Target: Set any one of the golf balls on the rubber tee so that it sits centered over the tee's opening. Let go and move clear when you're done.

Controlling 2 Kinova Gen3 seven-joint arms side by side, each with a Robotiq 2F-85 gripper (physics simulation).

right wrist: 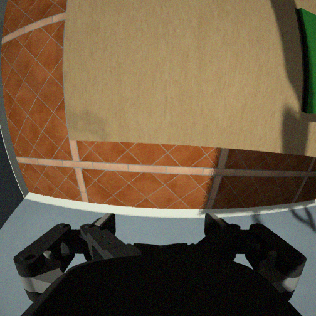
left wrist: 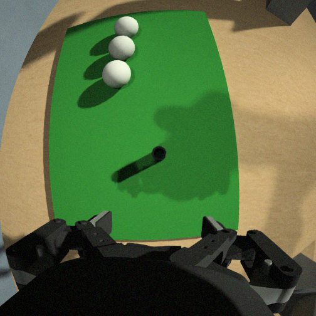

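Three white golf balls (left wrist: 126, 27) (left wrist: 121, 48) (left wrist: 116, 74) stand in a row on the green mat (left wrist: 200, 55) in the left wrist view, toward its upper left. The black rubber tee (left wrist: 159, 153) stands upright on the mat, nearer my left gripper, with no ball on it. My left gripper (left wrist: 156, 224) is open and empty, above the mat's near end; its shadow falls around the tee. My right gripper (right wrist: 159, 224) is open and empty, away from the mat, whose edge shows at the right of the right wrist view.
The wooden table (left wrist: 272, 165) (right wrist: 175, 75) surrounds the mat. A dark grey part of the other arm (left wrist: 290, 10) shows at the top right of the left wrist view. Tiled floor (right wrist: 145, 155) lies beyond the table edge in the right wrist view, with a blue-grey wall.
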